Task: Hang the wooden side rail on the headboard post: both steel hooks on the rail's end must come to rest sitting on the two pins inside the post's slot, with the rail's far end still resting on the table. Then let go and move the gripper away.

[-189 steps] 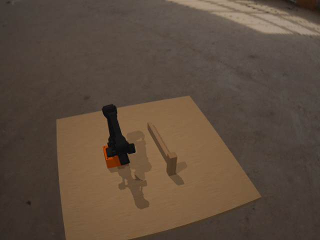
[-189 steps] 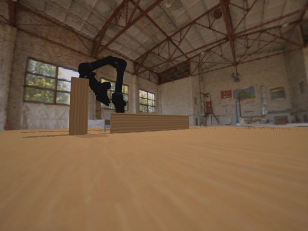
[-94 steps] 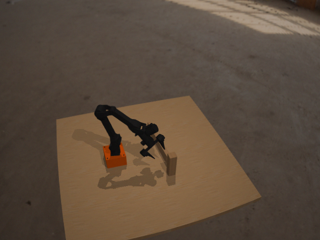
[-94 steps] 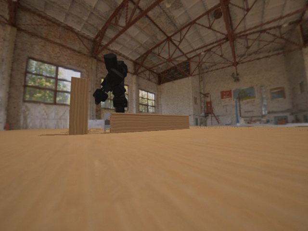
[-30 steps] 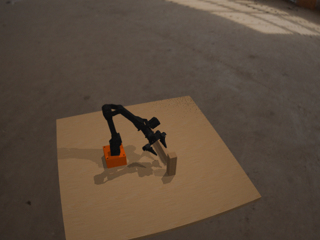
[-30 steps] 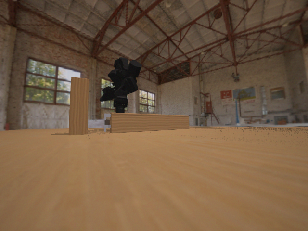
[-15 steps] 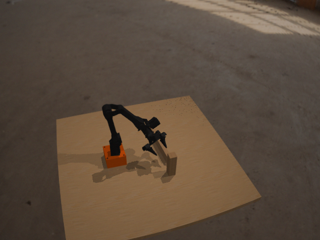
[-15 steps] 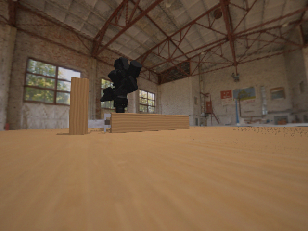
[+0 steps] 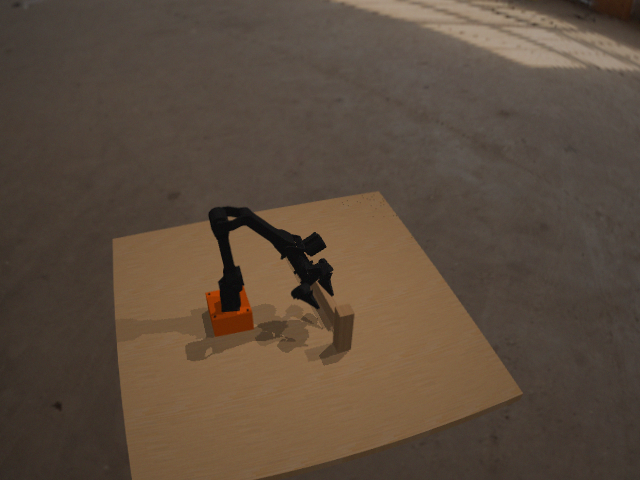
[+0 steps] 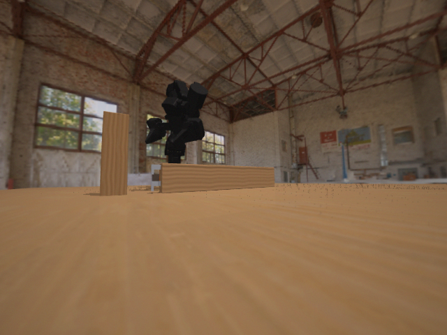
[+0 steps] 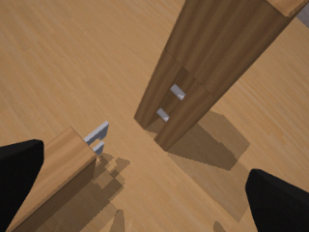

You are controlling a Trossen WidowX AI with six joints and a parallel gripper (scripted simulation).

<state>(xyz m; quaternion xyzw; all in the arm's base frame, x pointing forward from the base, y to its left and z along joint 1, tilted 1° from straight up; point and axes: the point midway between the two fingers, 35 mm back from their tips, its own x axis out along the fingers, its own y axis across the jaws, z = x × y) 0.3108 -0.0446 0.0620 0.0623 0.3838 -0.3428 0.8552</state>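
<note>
Right now my gripper tip is 4 cm short of the headboard post, 9 cm to the left of it and 4 cm above it.
</note>
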